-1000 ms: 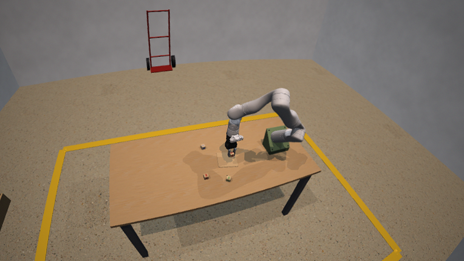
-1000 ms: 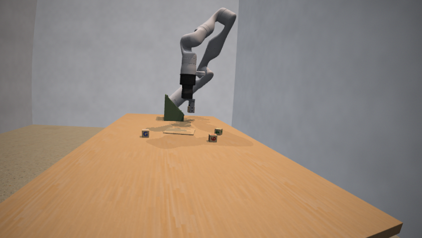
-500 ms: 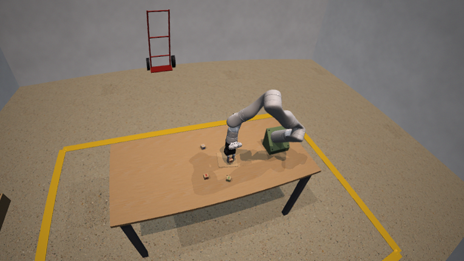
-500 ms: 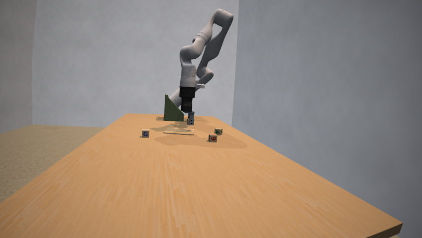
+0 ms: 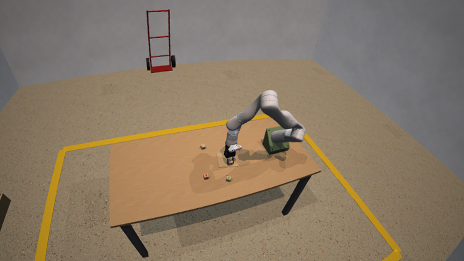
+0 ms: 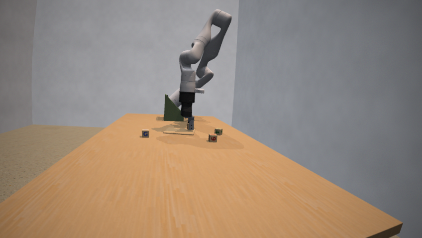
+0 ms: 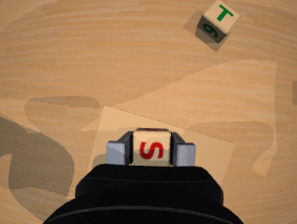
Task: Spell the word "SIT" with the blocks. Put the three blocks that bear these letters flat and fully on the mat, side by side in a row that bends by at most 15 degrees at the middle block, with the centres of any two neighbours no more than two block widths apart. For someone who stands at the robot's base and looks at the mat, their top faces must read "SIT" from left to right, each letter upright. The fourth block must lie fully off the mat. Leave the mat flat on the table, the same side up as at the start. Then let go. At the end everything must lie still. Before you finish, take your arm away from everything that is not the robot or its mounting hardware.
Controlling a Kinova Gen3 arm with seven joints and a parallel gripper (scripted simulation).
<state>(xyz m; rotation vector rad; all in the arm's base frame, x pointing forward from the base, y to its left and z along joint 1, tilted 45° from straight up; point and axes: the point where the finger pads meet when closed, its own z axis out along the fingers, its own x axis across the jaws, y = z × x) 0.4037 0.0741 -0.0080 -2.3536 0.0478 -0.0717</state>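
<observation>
Now: the tan mat 5 cm to the right of my hand and 3 cm below it. Round my hand: green-marked block (7 cm ahead, 12 cm to the left, 1 cm below); blue-marked block (13 cm ahead, 22 cm to the right, 1 cm below); E block (20 cm ahead, 5 cm to the left, 1 cm below).
</observation>
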